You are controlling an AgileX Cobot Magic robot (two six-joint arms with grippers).
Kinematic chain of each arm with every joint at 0, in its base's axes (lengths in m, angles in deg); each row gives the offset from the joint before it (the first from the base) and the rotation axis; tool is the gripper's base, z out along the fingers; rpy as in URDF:
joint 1: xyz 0 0 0.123 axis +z
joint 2: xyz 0 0 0 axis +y
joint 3: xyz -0.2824 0 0.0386 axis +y
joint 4: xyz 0.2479 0 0.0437 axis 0.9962 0 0.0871
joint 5: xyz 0 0 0 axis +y
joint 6: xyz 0.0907 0 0.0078 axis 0.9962 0 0.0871
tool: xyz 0 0 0 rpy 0 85 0
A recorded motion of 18 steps. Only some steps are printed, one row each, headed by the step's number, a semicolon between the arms.
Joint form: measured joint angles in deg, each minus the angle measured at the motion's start. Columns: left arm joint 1, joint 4, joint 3, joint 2, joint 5, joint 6; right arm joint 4, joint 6, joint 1, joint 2, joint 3, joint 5.
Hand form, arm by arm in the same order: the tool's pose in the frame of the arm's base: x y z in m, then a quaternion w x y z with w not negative. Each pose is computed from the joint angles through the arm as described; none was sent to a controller.
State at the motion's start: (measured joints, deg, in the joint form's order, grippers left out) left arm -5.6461 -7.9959 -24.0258 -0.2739 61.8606 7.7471; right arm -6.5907 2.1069 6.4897 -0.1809 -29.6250 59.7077
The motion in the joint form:
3: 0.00 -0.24 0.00 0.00 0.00 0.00; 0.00 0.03 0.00 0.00 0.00 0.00
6: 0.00 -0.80 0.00 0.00 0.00 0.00; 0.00 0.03 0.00 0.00 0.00 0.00
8: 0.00 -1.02 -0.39 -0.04 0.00 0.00; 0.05 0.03 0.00 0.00 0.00 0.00
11: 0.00 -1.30 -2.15 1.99 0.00 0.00; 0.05 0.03 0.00 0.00 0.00 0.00
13: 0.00 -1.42 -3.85 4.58 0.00 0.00; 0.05 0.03 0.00 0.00 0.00 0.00
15: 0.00 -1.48 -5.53 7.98 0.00 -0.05; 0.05 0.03 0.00 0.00 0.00 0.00
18: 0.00 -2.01 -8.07 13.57 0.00 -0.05; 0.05 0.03 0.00 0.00 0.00 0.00
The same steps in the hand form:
3: 0.0005 -0.0116 0.2537 0.48052 0.10272 0.86867 -0.06301; -0.0059 -0.0098 0.2838 0.53993 -0.02970 0.84102 -0.01688
6: 0.0003 -0.0124 0.2538 0.48043 0.10273 0.86834 -0.06789; -0.0059 -0.0098 0.2838 0.53993 -0.02970 0.84102 -0.01688
8: -0.0004 -0.0126 0.2558 0.48367 0.10282 0.86639 -0.06974; -0.0059 -0.0097 0.2838 0.53991 -0.02972 0.84104 -0.01644
11: 0.0014 -0.0132 0.2645 0.48157 0.10278 0.86736 -0.07221; -0.0059 -0.0097 0.2838 0.53991 -0.02972 0.84104 -0.01644
13: 0.0052 -0.0137 0.2727 0.47475 0.10258 0.87104 -0.07339; -0.0059 -0.0097 0.2838 0.53991 -0.02972 0.84104 -0.01644
15: 0.0118 -0.0145 0.2806 0.46149 0.10178 0.87815 -0.07435; -0.0059 -0.0097 0.2838 0.53991 -0.02972 0.84104 -0.01644
18: 0.0242 -0.0164 0.2917 0.43771 0.10077 0.88992 -0.07933; -0.0059 -0.0097 0.2838 0.53991 -0.02972 0.84104 -0.01644

